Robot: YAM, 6 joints.
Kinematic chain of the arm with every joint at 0, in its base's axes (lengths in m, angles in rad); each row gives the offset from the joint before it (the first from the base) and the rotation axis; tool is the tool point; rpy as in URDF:
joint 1: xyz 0 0 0.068 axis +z
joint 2: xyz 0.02 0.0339 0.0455 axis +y
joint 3: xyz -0.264 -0.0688 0 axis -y
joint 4: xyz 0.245 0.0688 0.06 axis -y
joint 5: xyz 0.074 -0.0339 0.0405 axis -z
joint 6: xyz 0.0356 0 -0.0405 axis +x
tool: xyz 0 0 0 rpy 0 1.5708 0
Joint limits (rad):
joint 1: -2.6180..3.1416
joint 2: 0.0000..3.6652
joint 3: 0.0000..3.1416
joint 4: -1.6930..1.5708
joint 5: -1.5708..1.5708
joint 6: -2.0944..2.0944
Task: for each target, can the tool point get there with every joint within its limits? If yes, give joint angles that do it. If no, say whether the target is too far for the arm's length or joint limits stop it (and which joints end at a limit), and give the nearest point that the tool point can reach.
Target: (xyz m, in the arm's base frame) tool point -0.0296 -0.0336 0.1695
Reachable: yes | joints -2.0446 0.3716 0.3916 -1.3508 0.3139 -1.1371
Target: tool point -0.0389 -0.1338 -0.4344
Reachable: no: joint limits stop it (at a limit: joint 2) | nearest point -0.0437 -0.1504 -0.3685 | short by 0.068 m
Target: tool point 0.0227 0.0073 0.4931
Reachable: yes | joints 0.9625 0.5184 0.8883 0.9974 0.4191 0.2227
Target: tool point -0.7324 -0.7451 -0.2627
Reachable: no: too far | nearest point -0.4259 -0.4332 -0.1022 | short by 0.466 m
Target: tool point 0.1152 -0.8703 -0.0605
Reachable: no: too far | nearest point 0.0831 -0.6279 -0.0109 | short by 0.250 m
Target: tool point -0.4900 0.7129 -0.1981
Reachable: no: too far | nearest point -0.3439 0.5004 -0.1030 | short by 0.275 m
